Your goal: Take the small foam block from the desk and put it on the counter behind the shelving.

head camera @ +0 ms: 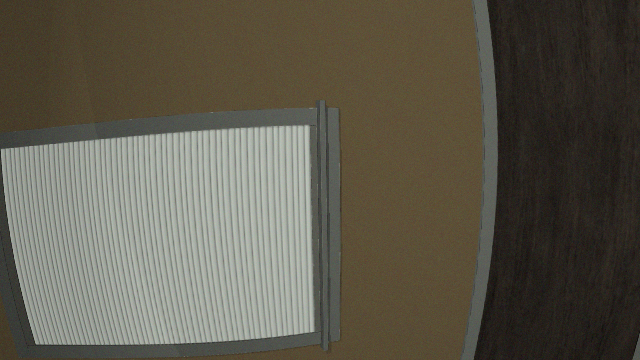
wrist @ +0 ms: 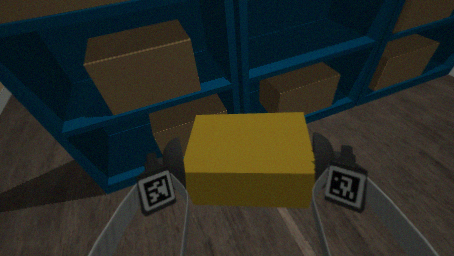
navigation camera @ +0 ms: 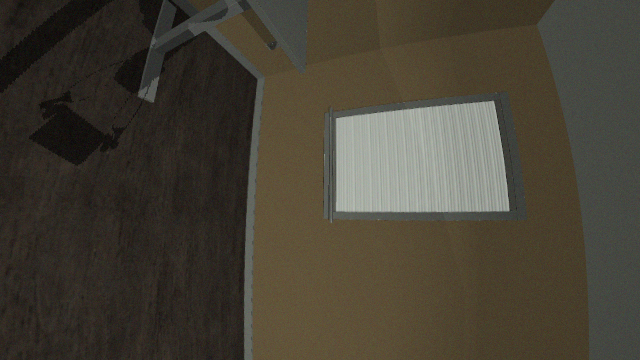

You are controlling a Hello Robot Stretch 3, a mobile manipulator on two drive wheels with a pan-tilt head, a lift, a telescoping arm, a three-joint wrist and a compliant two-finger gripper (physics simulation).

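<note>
A yellow foam block is in the lower middle of the wrist view. My gripper is shut on it, one dark rubber fingertip pressed against each side, and holds it above the wooden floor. Blue shelving stands beyond the block in the wrist view. A light grey desk with a slanted leg shows in part at the top of the navigation view. The counter does not show in these views.
Cardboard boxes sit in the shelving's compartments. A window with white blinds is in the tan wall. A pale baseboard runs between the wall and the dark wooden floor.
</note>
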